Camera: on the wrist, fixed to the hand. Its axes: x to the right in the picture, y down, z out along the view.
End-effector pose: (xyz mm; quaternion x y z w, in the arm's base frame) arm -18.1 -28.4 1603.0 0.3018 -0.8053 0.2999 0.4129
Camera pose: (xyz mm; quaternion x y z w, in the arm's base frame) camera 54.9 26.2 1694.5 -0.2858 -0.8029 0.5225 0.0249
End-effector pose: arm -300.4 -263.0 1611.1 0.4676 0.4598 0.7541 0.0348
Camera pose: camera -420.0 -304.5 1585.2 -0.7064 -0.0548 -0.5153 0.4822
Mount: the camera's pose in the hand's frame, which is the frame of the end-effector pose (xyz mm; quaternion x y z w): 29.6 -40.1 -119.2 0.0545 -0.0681 0.6807 0.7273
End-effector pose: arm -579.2 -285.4 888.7 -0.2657 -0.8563 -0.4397 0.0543
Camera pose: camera -641.4 -385.5 941.7 -0.8031 -0.4696 -0.2181 0.2950
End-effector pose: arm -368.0 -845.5 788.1 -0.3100 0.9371 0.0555 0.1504
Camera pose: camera -396.1 -917.9 891.4 0.4244 0.8854 0.1128 0.1523
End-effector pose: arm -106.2 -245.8 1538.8 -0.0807 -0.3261 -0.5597 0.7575
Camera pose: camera -89.4 -341.9 1454.1 -0.2775 -0.2643 0.1318 0.9142
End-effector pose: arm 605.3 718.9 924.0 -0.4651 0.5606 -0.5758 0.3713
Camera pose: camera 487.0 730.4 974.6 0.0244 0.6677 -0.1649 0.7255
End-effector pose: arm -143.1 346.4 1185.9 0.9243 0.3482 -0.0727 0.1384
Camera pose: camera -143.1 430.2 1284.2 0.9119 -0.3893 -0.0406 0.1235
